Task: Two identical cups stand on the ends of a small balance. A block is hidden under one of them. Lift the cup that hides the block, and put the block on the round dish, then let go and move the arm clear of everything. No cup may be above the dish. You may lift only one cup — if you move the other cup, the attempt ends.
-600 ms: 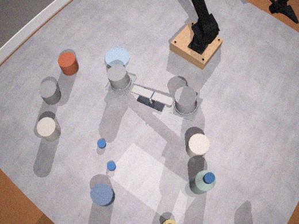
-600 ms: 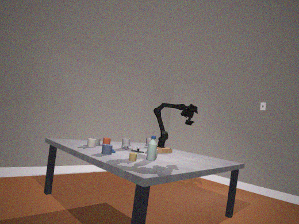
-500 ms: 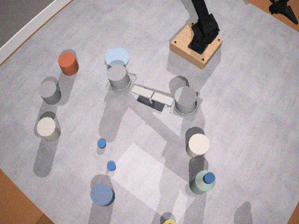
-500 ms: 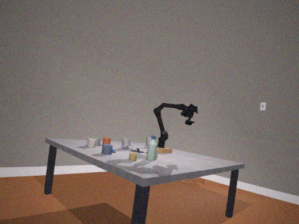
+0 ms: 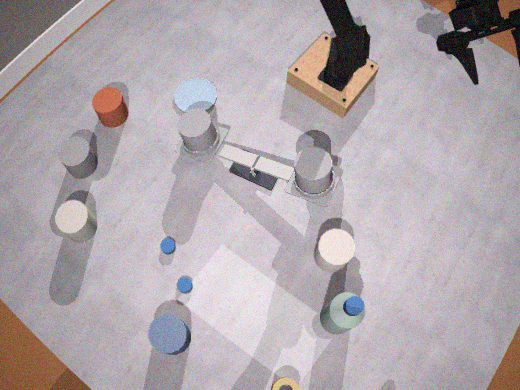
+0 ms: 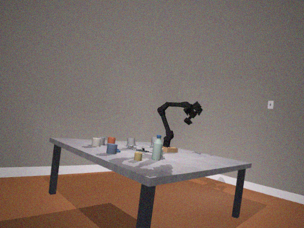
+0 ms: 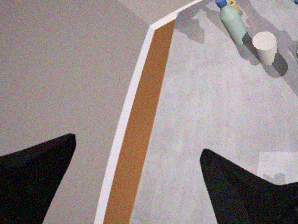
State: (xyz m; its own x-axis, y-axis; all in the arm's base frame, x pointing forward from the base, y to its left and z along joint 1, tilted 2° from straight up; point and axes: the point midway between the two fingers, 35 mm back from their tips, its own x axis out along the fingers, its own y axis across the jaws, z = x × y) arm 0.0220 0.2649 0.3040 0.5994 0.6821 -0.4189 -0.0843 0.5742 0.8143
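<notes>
My gripper tip is 46 cm to the left of the grey block, 28 cm above it and 27 cm short of it. Round my gripper tip: balance beam: 33 cm to the right, 29 cm below, 25 cm ahead; grey cup: 23 cm ahead, 21 cm below, 19 cm to the right; green bottle: 42 cm ahead, 21 cm below, 2 cm to the right.
</notes>
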